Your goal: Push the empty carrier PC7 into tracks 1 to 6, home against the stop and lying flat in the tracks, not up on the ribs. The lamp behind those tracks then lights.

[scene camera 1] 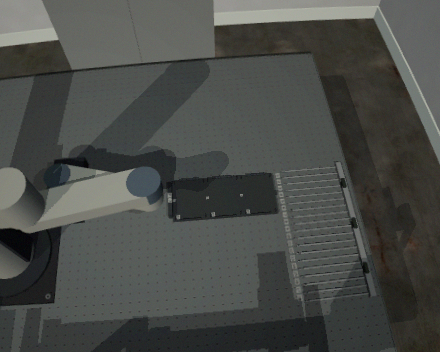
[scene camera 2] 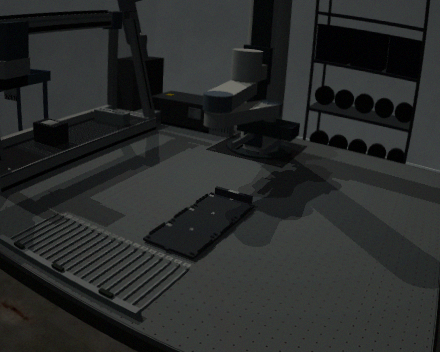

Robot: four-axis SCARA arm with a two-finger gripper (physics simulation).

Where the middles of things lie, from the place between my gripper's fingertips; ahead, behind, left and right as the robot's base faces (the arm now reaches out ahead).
The dark flat carrier PC7 [scene camera 1: 229,196] is 26 cm ahead of my hand, 11 cm below it and 1 cm to the left of it.
